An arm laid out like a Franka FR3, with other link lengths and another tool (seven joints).
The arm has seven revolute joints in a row. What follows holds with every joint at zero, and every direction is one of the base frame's. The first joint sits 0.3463 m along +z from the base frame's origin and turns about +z. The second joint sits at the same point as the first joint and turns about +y. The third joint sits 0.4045 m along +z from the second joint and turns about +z. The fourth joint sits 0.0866 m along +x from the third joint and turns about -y. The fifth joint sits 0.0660 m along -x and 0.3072 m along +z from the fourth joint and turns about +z. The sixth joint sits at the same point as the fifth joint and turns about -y. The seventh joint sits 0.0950 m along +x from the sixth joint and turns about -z. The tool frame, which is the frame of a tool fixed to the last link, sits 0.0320 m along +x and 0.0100 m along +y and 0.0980 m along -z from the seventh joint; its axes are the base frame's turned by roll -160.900, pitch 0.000 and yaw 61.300 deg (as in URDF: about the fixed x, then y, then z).
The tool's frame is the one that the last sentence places.
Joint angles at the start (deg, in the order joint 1, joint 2, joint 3, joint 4, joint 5, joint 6, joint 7):
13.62, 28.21, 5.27, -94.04, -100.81, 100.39, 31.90
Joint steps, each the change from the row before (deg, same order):
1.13, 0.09, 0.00, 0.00, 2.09, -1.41, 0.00
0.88, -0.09, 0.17, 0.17, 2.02, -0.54, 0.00
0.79, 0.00, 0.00, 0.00, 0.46, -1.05, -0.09
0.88, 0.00, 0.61, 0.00, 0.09, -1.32, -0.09
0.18, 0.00, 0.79, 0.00, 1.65, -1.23, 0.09
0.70, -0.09, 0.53, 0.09, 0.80, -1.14, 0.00
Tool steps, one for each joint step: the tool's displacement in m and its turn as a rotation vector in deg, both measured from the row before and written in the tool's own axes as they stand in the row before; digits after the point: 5 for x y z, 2 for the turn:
0.00232, -0.00270, -0.00907, 1.50, 0.41, 0.15
0.00042, -0.00152, -0.01019, 1.11, 1.14, 0.21
0.00032, -0.00134, -0.00668, 0.22, -0.31, 0.06
0.00073, -0.00177, -0.01296, -0.39, -0.18, 0.03
0.00085, -0.00304, -0.00565, 1.44, 0.55, 0.14
-0.00057, -0.00208, -0.01030, 0.34, 0.23, 0.18

